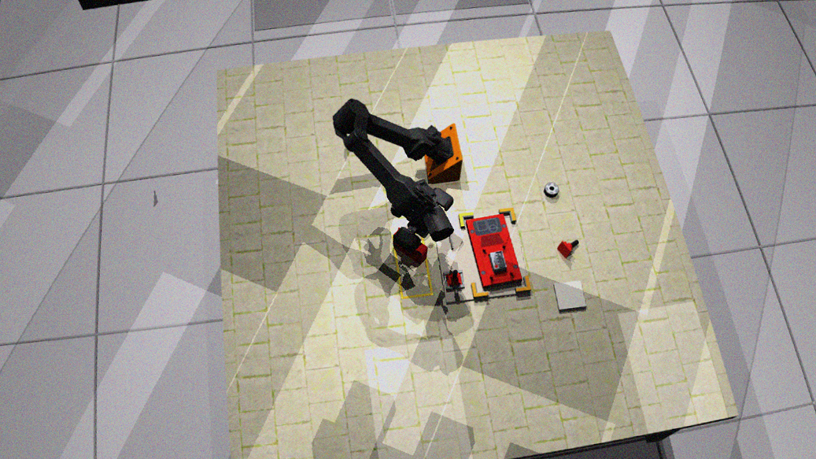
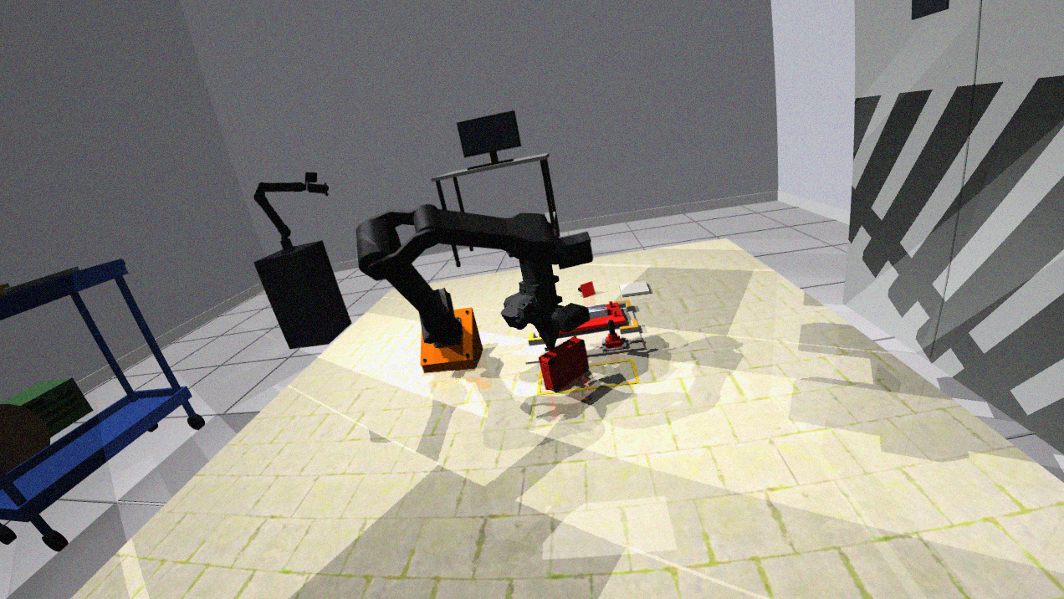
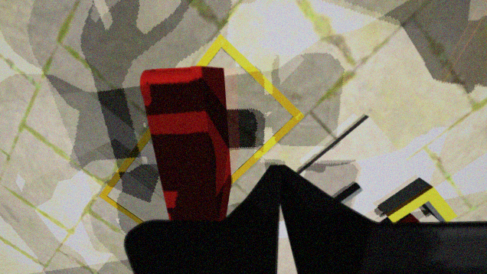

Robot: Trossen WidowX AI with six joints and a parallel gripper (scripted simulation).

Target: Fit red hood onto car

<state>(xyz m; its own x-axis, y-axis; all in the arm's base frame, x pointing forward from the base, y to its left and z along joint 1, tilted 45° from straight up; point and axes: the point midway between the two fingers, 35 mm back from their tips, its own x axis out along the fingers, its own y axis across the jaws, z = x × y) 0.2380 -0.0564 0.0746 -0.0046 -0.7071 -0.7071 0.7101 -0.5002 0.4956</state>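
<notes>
Now: the red hood 40 mm to the right of my gripper tip, 20 mm below it and 20 mm ahead of it. Also, from my gripper tip: white plate 370 mm to the left, 210 mm ahead, 50 mm below; then wheel 390 mm to the left, 110 mm behind, 40 mm below; then grey engine block 190 mm to the left, 100 mm ahead, 30 mm below.
</notes>
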